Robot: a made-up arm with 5 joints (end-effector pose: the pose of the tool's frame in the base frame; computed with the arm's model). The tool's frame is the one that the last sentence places.
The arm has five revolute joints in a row. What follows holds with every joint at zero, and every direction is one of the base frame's. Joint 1 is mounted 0.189 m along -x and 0.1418 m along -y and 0.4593 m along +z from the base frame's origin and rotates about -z. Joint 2 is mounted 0.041 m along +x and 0.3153 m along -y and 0.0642 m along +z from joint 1 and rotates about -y. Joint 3 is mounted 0.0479 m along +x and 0.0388 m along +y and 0.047 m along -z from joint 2 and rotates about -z. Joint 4 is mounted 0.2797 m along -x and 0.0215 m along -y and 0.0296 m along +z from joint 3 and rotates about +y. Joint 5 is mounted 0.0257 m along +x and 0.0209 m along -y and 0.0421 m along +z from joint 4 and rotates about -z. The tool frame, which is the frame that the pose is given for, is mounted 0.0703 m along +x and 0.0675 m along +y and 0.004 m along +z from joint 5; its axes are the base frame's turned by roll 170.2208, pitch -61.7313 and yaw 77.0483 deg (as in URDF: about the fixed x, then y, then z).
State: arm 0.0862 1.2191 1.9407 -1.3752 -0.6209
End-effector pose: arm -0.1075 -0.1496 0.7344 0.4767 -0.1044 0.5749 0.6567
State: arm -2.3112 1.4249 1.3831 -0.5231 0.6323
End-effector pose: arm -0.0936 -0.1147 0.5180 -0.4517 0.0360 -0.5161 0.7269
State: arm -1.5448 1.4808 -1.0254 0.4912 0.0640
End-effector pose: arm 0.2233 -0.0928 0.4640 0.3534 -0.8360 -0.3957 0.1398
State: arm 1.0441 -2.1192 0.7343 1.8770 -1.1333
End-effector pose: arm -0.2267 -0.2413 0.6159 0.0707 0.8838 0.0035 0.4625
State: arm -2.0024 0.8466 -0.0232 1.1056 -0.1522
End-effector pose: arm 0.0372 -0.0444 0.3606 0.0541 -0.8717 0.1252 0.4706
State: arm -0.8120 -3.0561 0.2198 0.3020 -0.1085
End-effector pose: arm 0.0721 -0.1648 0.5336 -0.4848 0.1256 0.8615 0.0841
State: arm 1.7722 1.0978 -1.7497 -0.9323 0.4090
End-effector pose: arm -0.6953 -0.0323 0.6600 0.4864 0.7280 0.4289 0.2225
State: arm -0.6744 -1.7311 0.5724 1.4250 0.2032
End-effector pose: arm -0.1377 -0.2931 0.6711 -0.6720 0.1840 0.7173 0.0065
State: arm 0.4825 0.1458 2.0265 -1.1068 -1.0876
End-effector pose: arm 0.0486 -0.2779 0.5596 0.8909 0.1106 0.1485 0.4147
